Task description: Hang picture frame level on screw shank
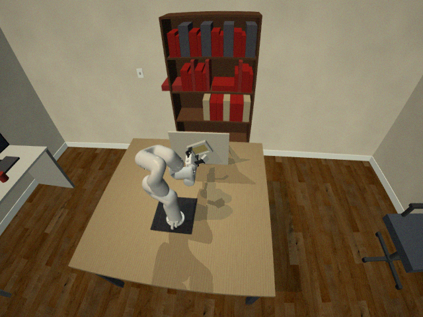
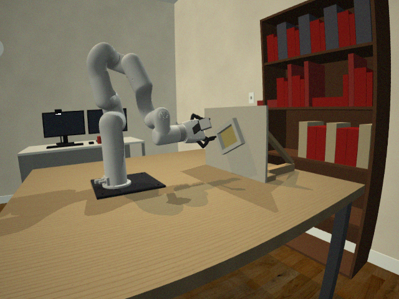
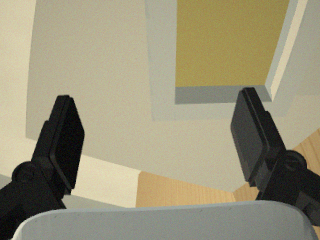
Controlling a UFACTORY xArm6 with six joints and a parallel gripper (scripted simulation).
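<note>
My hand is 8 cm short of the picture frame, 5 cm to the left of it and 4 cm above it. Also, from my hand: grey wall board: 10 cm ahead, 6 cm below, 4 cm to the right.
</note>
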